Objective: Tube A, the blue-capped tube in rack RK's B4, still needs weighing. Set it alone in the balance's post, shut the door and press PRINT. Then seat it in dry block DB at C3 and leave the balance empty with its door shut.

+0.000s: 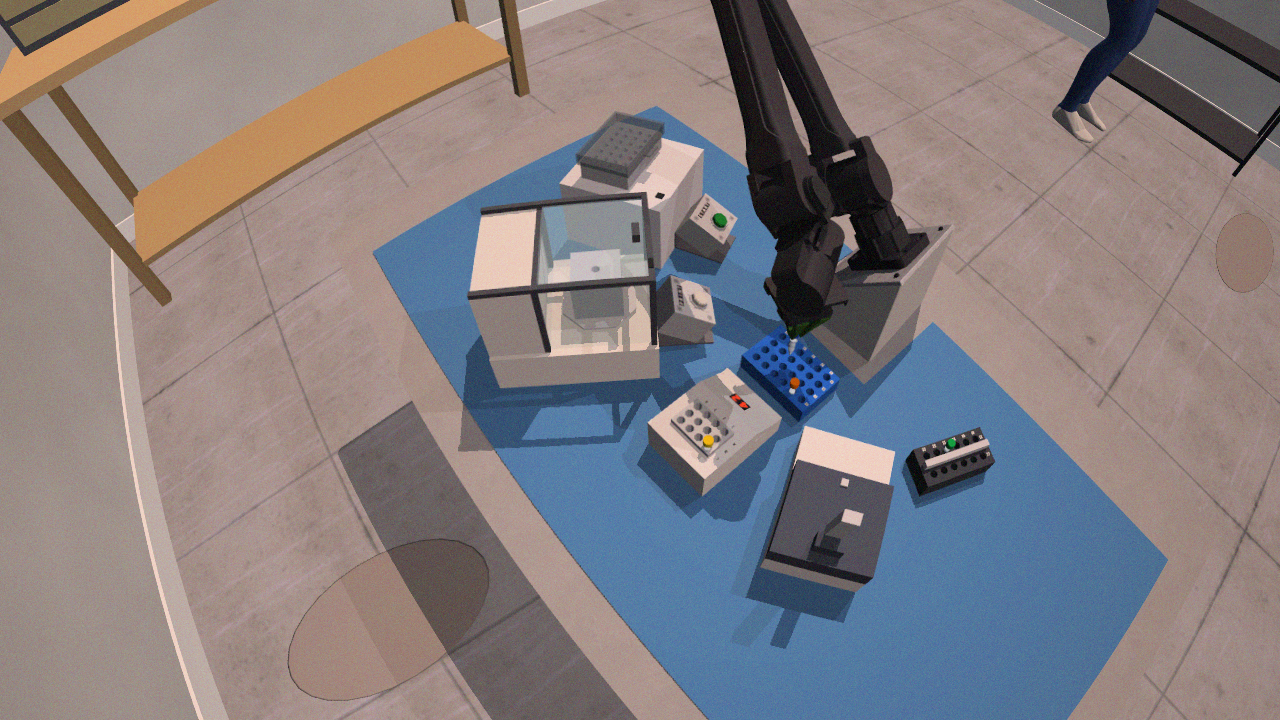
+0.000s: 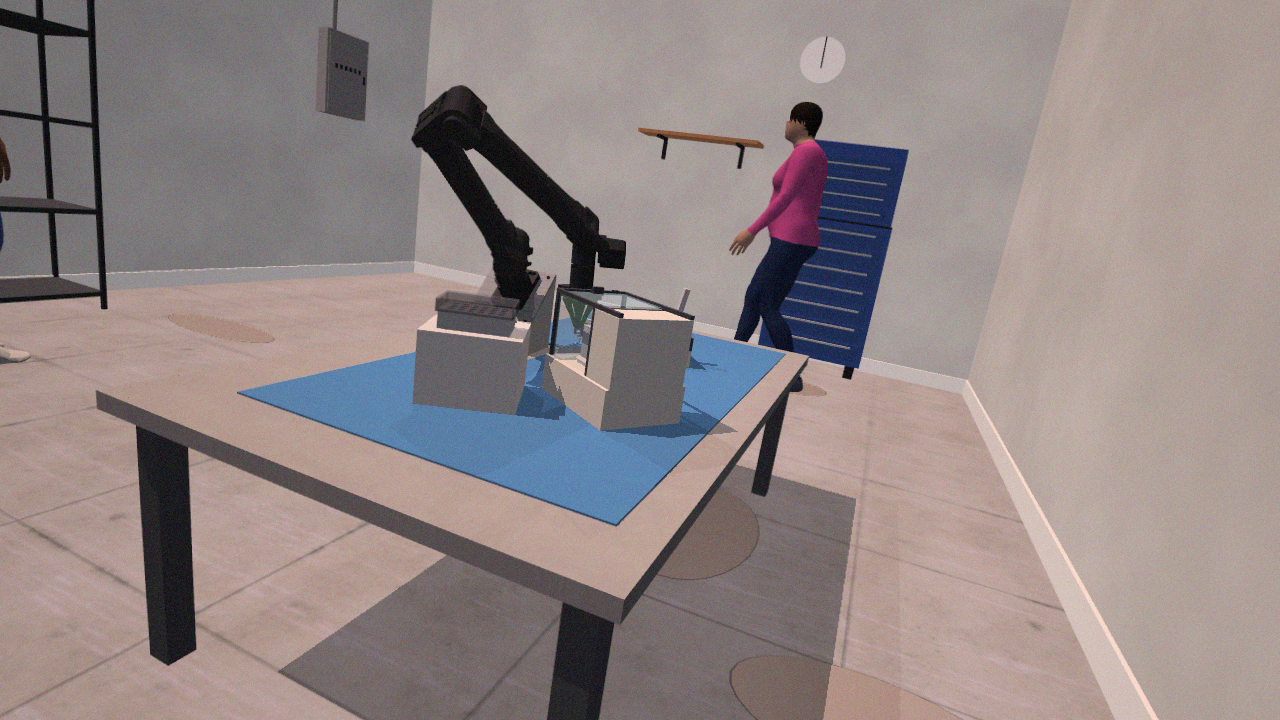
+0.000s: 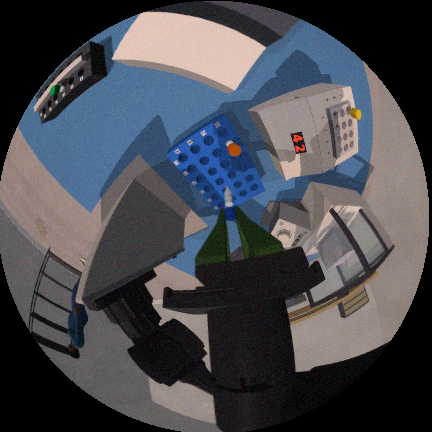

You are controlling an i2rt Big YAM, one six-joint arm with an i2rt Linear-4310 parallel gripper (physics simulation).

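Places are measured from the arm's base along level axes (x ahead, y left, z up), in centimetres.
Pixels of known places: gripper, between the fingertips: (image 1: 794,335) (image 2: 577,327) (image 3: 229,210); arm's base, origin of its link: (image 1: 890,256) (image 2: 516,289) (image 3: 116,284).
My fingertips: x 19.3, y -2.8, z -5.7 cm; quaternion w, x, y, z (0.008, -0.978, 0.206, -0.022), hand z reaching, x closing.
Note:
Ahead of a thing's pixels: the offset from my fingertips to its top centre. "pt": to the spot under its first point.
My gripper (image 1: 796,334) (image 2: 578,330) (image 3: 229,210) is shut on the blue-capped tube {dx +0.3, dy +0.2, dz +1.0 cm} (image 1: 792,344) (image 3: 228,197), cap end between the green fingertips. The tube hangs tip down over the blue rack RK {dx +1.0, dy +1.5, dz -5.5 cm} (image 1: 762,380) (image 3: 193,159), its conical tip showing above the holes. An orange-capped tube {dx +3.9, dy +4.2, dz -3.1 cm} (image 1: 794,382) (image 3: 234,149) stands in the rack. The balance {dx +15.8, dy -23.5, dz +13.7 cm} (image 1: 510,250) (image 2: 648,367) has glass panels; its pale post plate (image 1: 595,266) shows no tube. I cannot tell the door's state. The dry block {dx +16.1, dy +0.8, dz -1.6 cm} (image 1: 751,420) (image 3: 275,130) has a red "42" display and a yellow-capped tube {dx +20.5, dy +3.3, dz +0.2 cm} (image 1: 708,440) (image 3: 355,113).
A white-button box {pt dx +7.1, dy -14.2, dz -1.5 cm} (image 1: 689,308) (image 3: 285,234) stands beside the balance, a green-button box {pt dx -8.3, dy -24.8, dz -1.9 cm} (image 1: 711,223) behind it. A grey-lidded machine {dx +13.1, dy +20.6, dz +1.6 cm} (image 1: 805,510) and a black rack {dx -6.2, dy +29.7, dz -3.8 cm} (image 1: 953,474) (image 3: 95,62) with a green-capped tube stand beyond the dry block. The pale arm base (image 1: 881,313) (image 3: 142,235) is close to the rack.

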